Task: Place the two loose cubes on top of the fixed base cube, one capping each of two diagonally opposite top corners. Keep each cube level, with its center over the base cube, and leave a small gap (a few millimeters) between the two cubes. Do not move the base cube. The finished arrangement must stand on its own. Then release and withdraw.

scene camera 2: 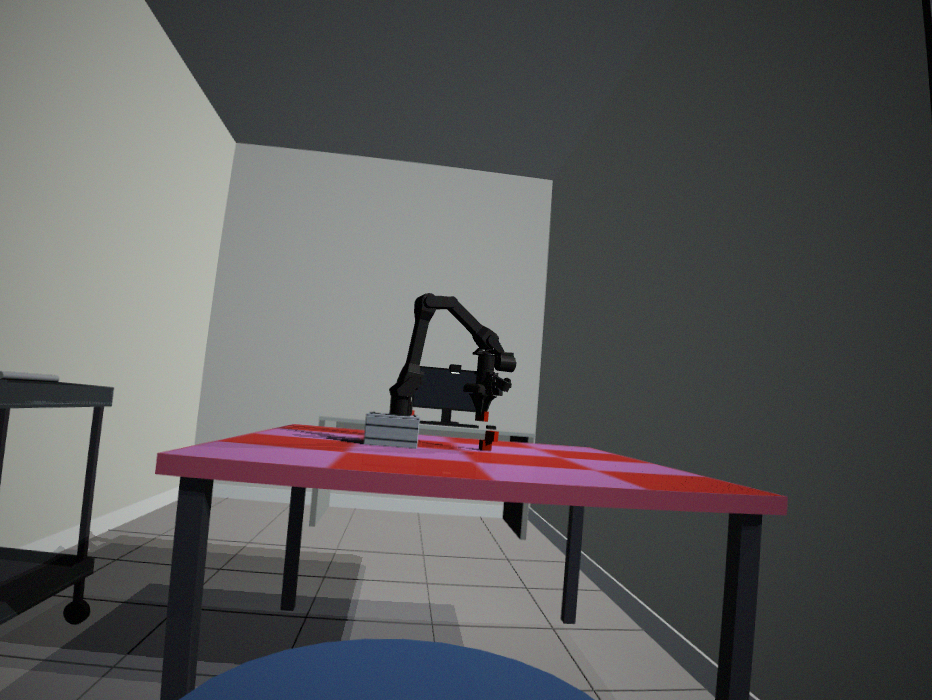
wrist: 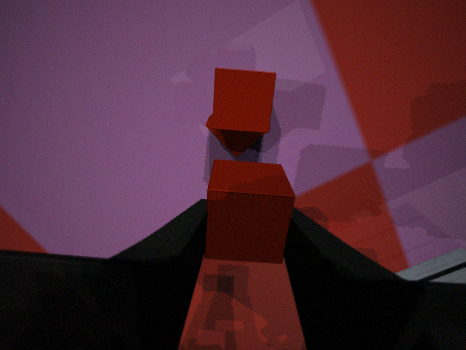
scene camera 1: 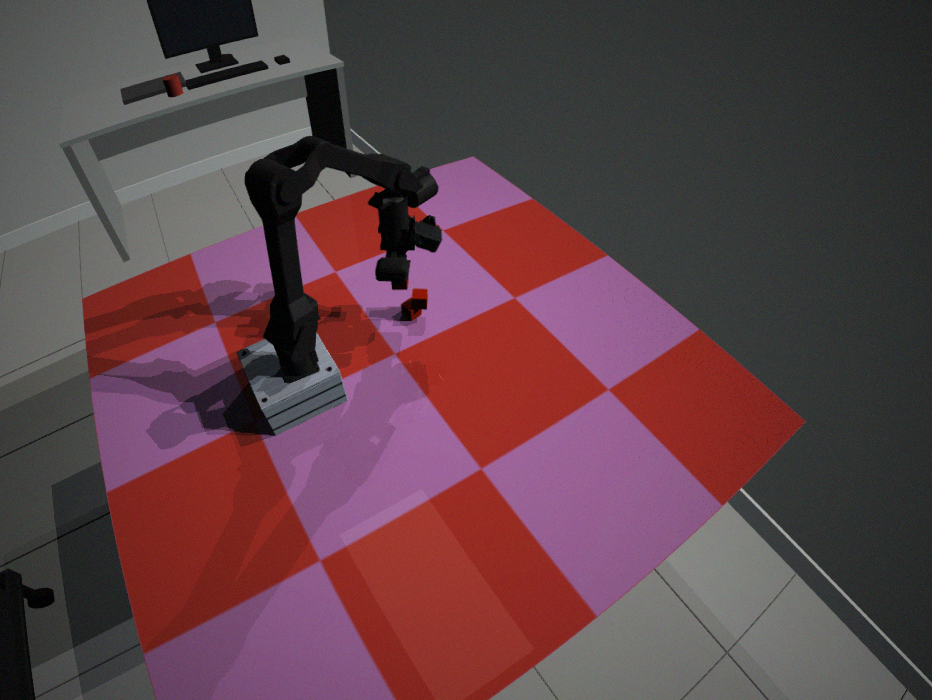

Path:
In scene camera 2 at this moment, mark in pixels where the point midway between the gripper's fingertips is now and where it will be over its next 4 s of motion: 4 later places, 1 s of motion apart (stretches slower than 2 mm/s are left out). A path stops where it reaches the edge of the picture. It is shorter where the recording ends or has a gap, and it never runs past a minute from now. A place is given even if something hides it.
My gripper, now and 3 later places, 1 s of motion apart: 481, 415; 480, 428; 480, 430; 481, 415

